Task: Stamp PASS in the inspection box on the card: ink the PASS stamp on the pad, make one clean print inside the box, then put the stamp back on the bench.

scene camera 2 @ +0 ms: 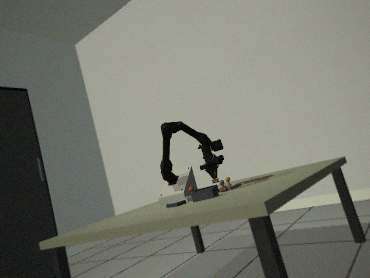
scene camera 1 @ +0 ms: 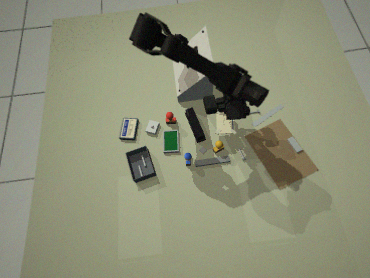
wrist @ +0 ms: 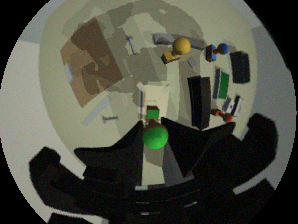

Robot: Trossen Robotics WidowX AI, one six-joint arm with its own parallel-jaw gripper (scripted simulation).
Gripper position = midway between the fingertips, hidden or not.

In view: the gripper (scene camera 1: 229, 112), a green-knobbed stamp (wrist: 155, 135), a grey tray (scene camera 1: 139, 160), a brown mat (scene camera 1: 279, 152), a black bar (wrist: 199, 87) and a cream card (wrist: 158, 95).
The brown mat also shows in the wrist view (wrist: 89, 65). The gripper is seen too in the wrist view (wrist: 151, 121).
